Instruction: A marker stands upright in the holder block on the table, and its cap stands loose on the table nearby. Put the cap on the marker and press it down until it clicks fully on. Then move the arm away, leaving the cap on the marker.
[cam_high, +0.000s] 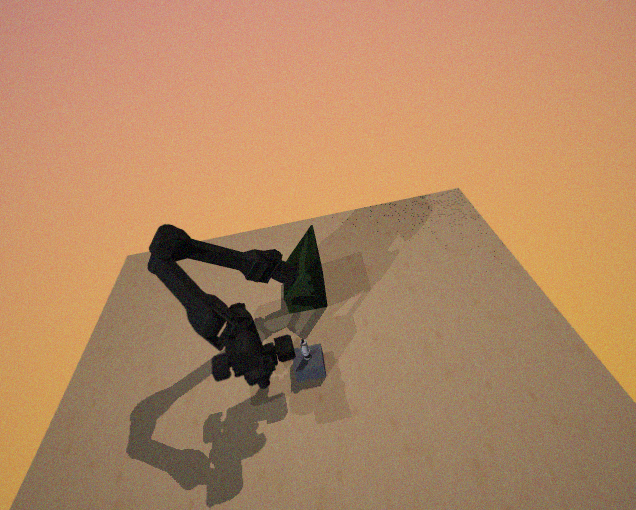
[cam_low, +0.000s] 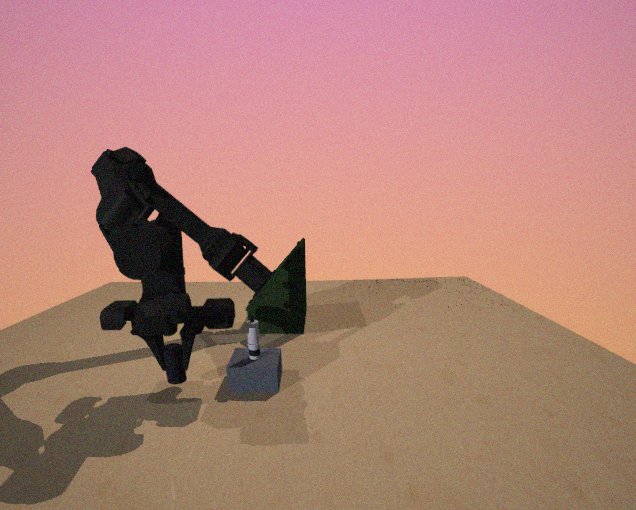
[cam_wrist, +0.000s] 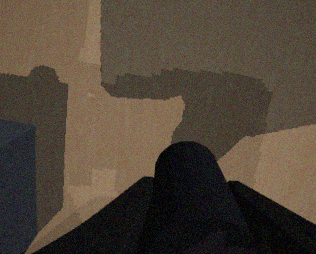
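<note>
Right now my gripper tip is 3 cm past the holder block, 12 cm to the right of it and 1 cm above it. The rest, counted from my gripper tip: marker cap: 1 cm above.
</note>
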